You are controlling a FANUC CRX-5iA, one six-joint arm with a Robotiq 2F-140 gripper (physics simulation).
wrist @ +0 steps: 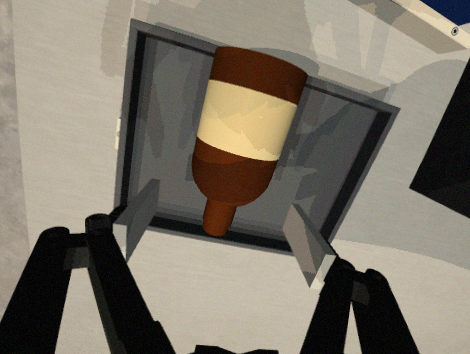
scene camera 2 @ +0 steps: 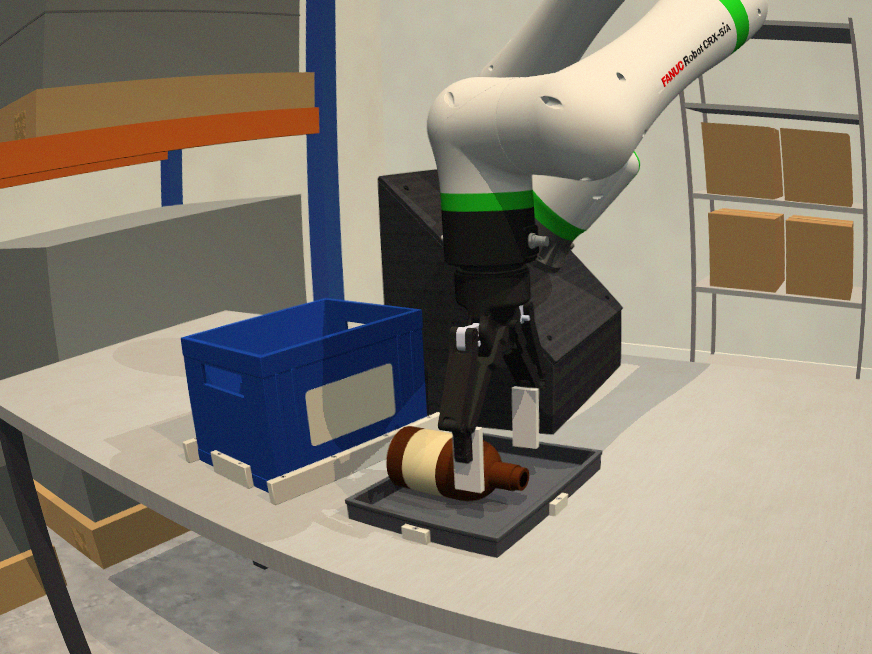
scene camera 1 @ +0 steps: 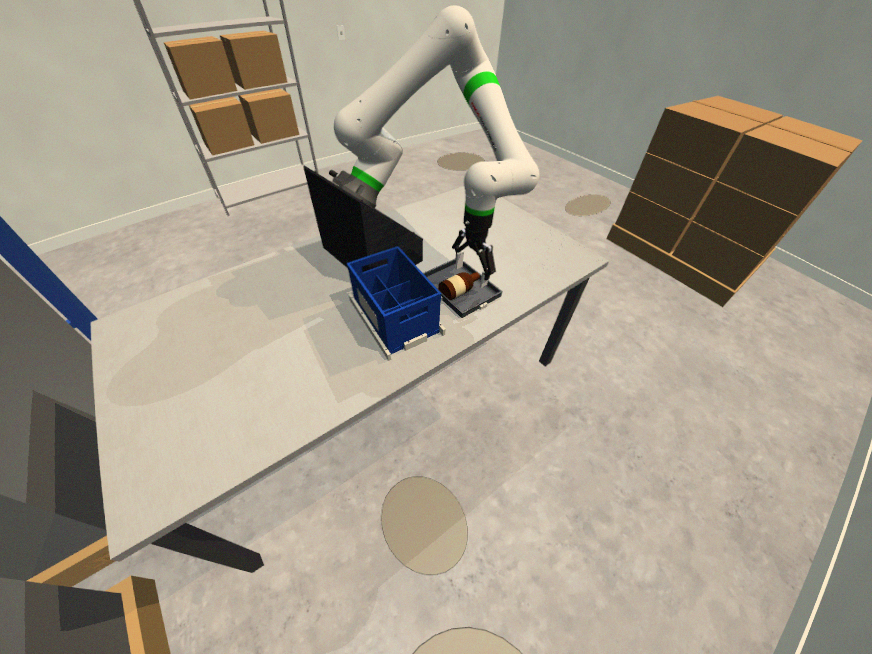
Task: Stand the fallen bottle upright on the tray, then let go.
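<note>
The brown bottle with a cream label lies on its side on the dark grey tray. In scene camera 2 its base is to the left, beside the blue crate, and its neck points right. My gripper points down and is wide open. Its pale finger pads stand one on each side of the bottle's neck end, and in the wrist view both are apart from the glass. In scene camera 2 the near finger hides part of the bottle's shoulder.
A blue crate with compartments stands beside the tray at the bottle's base end, with pale guide strips around its foot. A black pedestal stands behind the crate and tray. Small pale blocks touch the tray's outside.
</note>
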